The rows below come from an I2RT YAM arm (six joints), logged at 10 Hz.
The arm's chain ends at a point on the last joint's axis. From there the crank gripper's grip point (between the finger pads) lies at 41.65 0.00 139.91 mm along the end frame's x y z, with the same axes.
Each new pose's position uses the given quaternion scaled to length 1; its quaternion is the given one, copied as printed.
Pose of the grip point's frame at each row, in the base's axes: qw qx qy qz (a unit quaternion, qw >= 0); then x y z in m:
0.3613 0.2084 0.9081 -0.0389 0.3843 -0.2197 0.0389
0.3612 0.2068 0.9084 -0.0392 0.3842 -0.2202 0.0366
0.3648 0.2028 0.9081 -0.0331 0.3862 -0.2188 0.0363
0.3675 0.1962 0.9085 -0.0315 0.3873 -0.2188 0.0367
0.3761 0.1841 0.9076 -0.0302 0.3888 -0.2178 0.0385
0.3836 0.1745 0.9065 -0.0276 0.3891 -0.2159 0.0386
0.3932 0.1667 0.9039 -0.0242 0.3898 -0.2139 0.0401
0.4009 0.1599 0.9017 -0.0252 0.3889 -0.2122 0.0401
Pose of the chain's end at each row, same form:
0.3613 0.2084 0.9081 -0.0389 0.3219 -0.2033 0.1699
0.3612 0.2068 0.9084 -0.0392 0.3219 -0.2038 0.1676
0.3648 0.2028 0.9081 -0.0331 0.3225 -0.2040 0.1668
0.3675 0.1962 0.9085 -0.0315 0.3228 -0.2045 0.1669
0.3761 0.1841 0.9076 -0.0302 0.3219 -0.2037 0.1675
0.3836 0.1745 0.9065 -0.0276 0.3200 -0.2025 0.1665
0.3932 0.1667 0.9039 -0.0242 0.3179 -0.2012 0.1665
0.4009 0.1599 0.9017 -0.0252 0.3150 -0.1991 0.1653

